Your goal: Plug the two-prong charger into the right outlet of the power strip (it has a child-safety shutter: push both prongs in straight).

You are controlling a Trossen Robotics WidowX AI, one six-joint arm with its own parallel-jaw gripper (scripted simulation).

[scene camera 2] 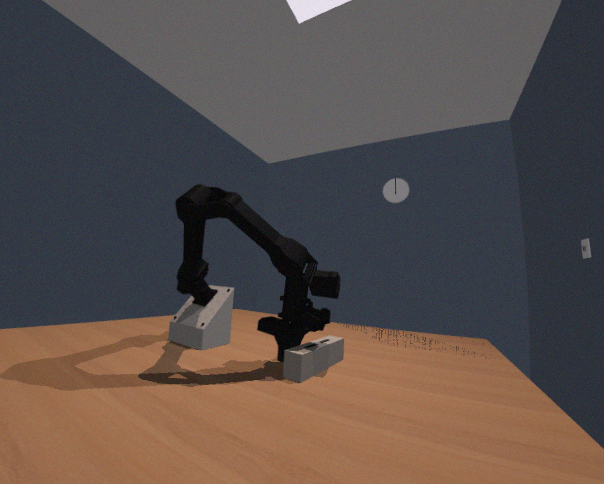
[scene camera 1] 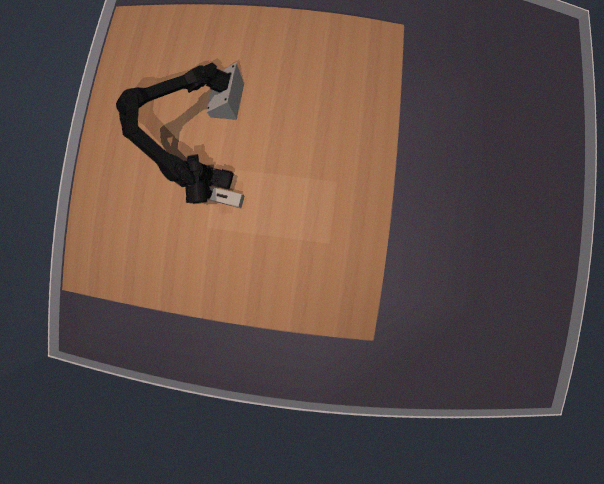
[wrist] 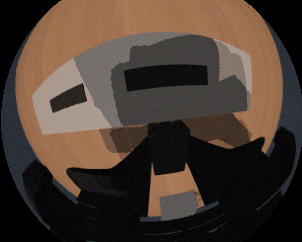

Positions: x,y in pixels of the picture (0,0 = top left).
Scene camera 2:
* my gripper: 288,357
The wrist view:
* my gripper: 164,137
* black two-prong charger: 168,140, held by my gripper
